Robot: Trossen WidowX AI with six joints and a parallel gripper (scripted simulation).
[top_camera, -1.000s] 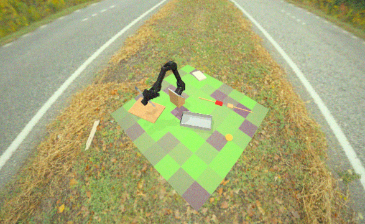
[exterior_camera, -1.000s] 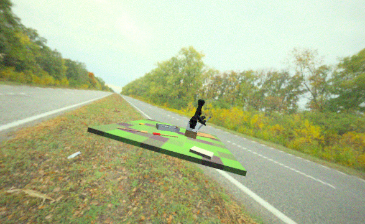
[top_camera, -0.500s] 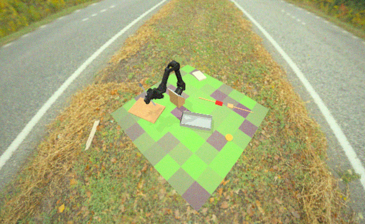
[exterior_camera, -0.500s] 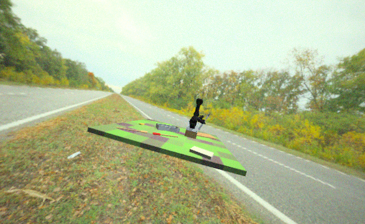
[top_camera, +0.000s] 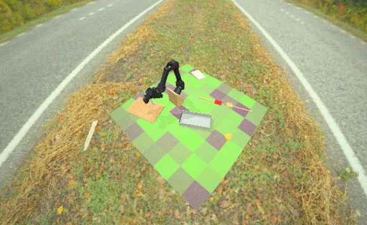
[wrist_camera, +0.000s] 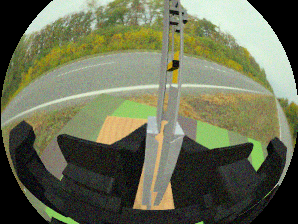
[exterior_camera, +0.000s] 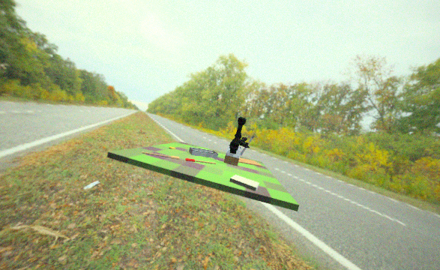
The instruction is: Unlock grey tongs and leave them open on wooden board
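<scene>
Right now the wooden board is 18 cm below my gripper tip and 4 cm to the right of it. The rest, counted from my gripper tip: yellow lock piece: 6 cm above, 2 cm ahead, 1 cm to the left; then red-headed spatula: 54 cm to the left, 48 cm ahead, 18 cm below; then roasting tin: 51 cm ahead, 20 cm to the left, 16 cm below.
</scene>
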